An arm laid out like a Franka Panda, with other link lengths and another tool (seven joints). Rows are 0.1 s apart.
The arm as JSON. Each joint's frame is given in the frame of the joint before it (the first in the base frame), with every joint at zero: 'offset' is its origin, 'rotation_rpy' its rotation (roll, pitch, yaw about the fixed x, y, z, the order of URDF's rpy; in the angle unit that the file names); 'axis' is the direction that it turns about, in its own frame. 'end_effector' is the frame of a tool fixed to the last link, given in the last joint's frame.
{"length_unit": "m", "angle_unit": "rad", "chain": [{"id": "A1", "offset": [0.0, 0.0, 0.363], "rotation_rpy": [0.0, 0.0, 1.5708], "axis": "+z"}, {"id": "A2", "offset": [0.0, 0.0, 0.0], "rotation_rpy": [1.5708, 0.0, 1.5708], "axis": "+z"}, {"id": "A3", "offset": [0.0, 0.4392, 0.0], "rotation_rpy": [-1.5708, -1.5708, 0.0], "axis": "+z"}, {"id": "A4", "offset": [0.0, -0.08, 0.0], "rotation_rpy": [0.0, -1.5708, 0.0], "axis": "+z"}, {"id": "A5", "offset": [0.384, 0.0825, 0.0], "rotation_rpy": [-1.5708, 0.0, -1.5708], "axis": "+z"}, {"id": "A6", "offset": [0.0, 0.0, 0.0], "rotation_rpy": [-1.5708, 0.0, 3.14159], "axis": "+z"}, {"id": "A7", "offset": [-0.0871, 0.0, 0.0], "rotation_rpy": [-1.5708, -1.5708, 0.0], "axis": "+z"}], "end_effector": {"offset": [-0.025, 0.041, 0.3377], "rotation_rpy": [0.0, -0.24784, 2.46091]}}
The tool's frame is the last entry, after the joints.
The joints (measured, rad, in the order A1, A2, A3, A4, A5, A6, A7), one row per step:
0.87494 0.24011 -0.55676 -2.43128 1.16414 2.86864 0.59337
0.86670 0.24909 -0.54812 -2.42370 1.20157 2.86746 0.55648
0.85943 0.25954 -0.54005 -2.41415 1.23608 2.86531 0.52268
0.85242 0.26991 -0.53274 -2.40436 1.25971 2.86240 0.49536
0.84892 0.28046 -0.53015 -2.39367 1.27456 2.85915 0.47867
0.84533 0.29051 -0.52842 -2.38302 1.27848 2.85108 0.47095
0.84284 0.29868 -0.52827 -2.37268 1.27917 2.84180 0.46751
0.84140 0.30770 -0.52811 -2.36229 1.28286 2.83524 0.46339
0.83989 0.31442 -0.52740 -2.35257 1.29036 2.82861 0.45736
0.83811 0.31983 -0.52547 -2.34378 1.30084 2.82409 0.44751
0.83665 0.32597 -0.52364 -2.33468 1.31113 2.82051 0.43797
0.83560 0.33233 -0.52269 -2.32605 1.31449 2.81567 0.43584
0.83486 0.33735 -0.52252 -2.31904 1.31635 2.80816 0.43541
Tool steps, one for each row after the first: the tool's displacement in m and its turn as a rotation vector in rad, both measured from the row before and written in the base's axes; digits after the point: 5 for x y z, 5 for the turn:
0.00246 0.00136 -0.00170 0.00463 -0.00619 0.00289
0.00306 0.00215 -0.00176 0.00420 -0.00610 0.00357
0.00296 0.00220 -0.00186 0.00146 -0.00504 0.00693
0.00382 0.00170 -0.00137 0.00017 -0.00421 0.00411
0.00299 0.00249 -0.00156 0.00116 0.00011 0.00657
0.00298 0.00266 -0.00065 0.00278 0.00055 0.00558
0.00331 0.00245 -0.00089 0.00163 -0.00066 0.00358
0.00320 0.00293 0.00016 0.00464 -0.00182 0.00247
0.00302 0.00295 0.00057 0.00447 -0.00384 0.00327
0.00323 0.00283 0.00034 0.00342 -0.00419 0.00306
0.00279 0.00266 -0.00014 0.00264 -0.00121 0.00240
0.00170 0.00285 -0.00017 0.00454 0.00123 0.00266

